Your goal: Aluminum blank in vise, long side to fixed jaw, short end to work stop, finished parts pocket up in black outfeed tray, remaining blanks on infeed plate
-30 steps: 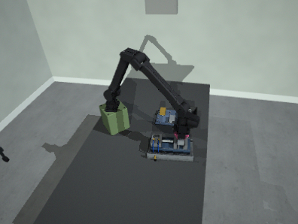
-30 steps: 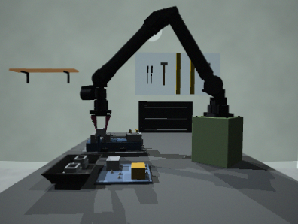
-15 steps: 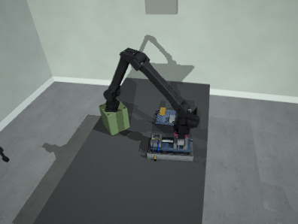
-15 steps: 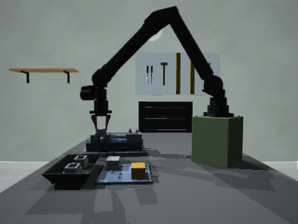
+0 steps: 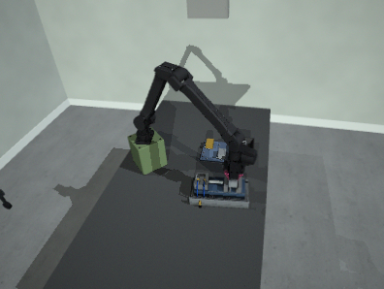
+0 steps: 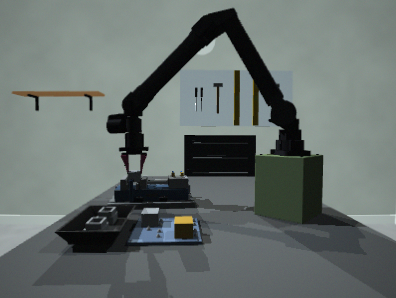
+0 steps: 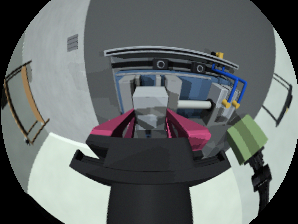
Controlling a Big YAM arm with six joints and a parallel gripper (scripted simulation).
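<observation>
The gray aluminum blank is 2 cm below my hand. Also, from my hand: vise 8 cm below, 7 cm behind, 1 cm to the left; yellow brass blank 39 cm to the left, 14 cm behind, 9 cm below.
</observation>
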